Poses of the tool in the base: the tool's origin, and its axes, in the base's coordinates. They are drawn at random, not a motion.
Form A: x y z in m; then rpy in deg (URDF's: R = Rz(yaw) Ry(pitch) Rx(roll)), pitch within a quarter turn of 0, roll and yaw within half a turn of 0.
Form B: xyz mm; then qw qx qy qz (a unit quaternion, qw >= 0). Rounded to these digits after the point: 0 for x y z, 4 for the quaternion.
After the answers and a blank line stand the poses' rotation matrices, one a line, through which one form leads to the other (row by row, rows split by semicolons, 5 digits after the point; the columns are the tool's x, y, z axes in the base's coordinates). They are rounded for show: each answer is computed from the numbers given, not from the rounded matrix.
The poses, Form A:
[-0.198, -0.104, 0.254, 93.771, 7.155, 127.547]
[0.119, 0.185, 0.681, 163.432, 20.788, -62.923]
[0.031, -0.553, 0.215, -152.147, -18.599, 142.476]
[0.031, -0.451, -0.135, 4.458, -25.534, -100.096]
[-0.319, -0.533, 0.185, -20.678, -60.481, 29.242]
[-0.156, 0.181, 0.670, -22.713, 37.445, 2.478]
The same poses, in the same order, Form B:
[-198, -104, 254, 0.3423, 0.2837, 0.6724, 0.5918]
[119, 185, 681, 0.0277, 0.8438, -0.4858, -0.2263]
[31, -553, 215, 0.2249, -0.2713, -0.9195, 0.1744]
[31, -451, -135, 0.6324, -0.1449, -0.1709, -0.7415]
[-319, -533, 185, 0.8452, -0.0250, -0.5185, 0.1271]
[-156, 181, 670, 0.9270, -0.1933, 0.3106, 0.0833]

-0.60467 -0.02360 0.79613; 0.78668 0.13862 0.60160; -0.12455 0.99006 -0.06526
0.42555 -0.80736 -0.40874; -0.83243 -0.52640 0.17309; -0.35491 0.26659 -0.89608
-0.75168 0.42035 -0.50822; 0.57728 0.79198 -0.19878; 0.31894 -0.44280 -0.83797
-0.15818 0.98741 -0.00119; -0.88836 -0.14178 0.43671; 0.43105 0.07014 0.89960
0.42992 -0.18891 -0.88288; 0.24069 0.96646 -0.08959; 0.87019 -0.17398 0.46097
0.79319 -0.27442 0.54363; 0.03433 0.91144 0.41000; -0.60800 -0.30655 0.73237

